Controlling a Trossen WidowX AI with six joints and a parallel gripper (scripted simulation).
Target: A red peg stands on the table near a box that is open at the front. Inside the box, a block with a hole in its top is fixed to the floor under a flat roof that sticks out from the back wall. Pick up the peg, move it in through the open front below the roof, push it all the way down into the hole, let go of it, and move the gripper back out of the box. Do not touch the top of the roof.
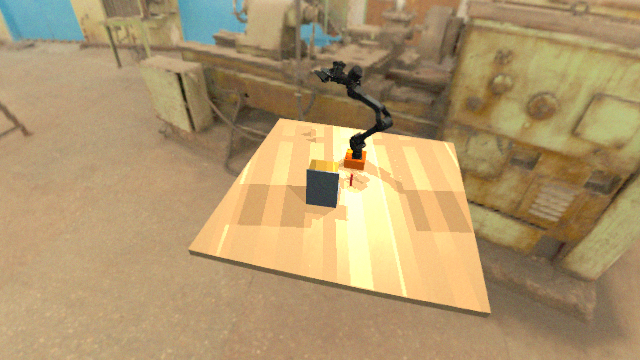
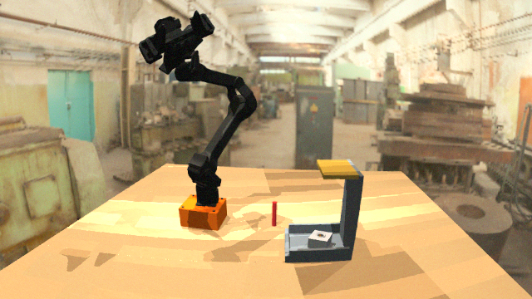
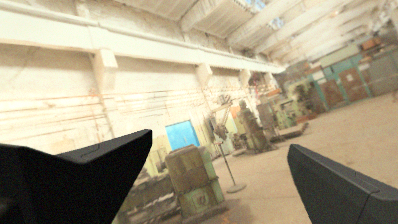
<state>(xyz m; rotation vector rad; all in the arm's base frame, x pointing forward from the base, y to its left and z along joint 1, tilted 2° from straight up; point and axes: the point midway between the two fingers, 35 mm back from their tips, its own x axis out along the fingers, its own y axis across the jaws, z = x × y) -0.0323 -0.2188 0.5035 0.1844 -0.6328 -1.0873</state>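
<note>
Right now my gripper tip is 220 mm short of the red peg, 230 mm to the right of it and 530 mm above it. The rest, counted from my gripper tip: yellow roof (360 mm ahead, 80 mm to the left, 350 mm below); then box back wall (400 mm ahead, 70 mm to the left, 460 mm below).
</note>
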